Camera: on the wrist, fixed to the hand. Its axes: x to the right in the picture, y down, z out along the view.
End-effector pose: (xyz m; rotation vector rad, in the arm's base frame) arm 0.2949 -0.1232 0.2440 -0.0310 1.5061 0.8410
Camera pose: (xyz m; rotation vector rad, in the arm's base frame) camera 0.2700 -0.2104 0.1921 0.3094 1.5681 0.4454
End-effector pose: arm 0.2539 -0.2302 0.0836 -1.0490 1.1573 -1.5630
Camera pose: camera 0.1703 -0.2115 0.1434 -0.8339 0.6710 -1.6842
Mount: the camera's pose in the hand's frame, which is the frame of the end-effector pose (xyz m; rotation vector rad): 0.0087 -0.0754 -0.0718 0.4551 -0.0966 -0.0413
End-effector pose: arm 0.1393 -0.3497 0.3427 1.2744 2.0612 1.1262
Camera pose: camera 0.0448 -0.3883 0.3202 1.4464 2.3369 0.5771
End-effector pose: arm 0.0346 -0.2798 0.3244 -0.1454 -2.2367 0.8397
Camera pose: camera 0.0871 -0.2979 0.4129 0.1588 -2.0663 1.3294
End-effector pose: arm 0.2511 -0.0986 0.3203 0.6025 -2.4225 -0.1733
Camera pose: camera 0.3172 -0.1678 0.3621 0.8594 -2.5577 0.3503
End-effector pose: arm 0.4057 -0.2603 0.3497 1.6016 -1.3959 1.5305
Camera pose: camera 0.4434 -0.1740 0.3950 1.9766 -1.1021 1.8621
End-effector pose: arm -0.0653 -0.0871 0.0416 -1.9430 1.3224 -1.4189
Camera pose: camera -0.0944 -0.0439 0.1321 -1.7131 0.8289 -1.4700
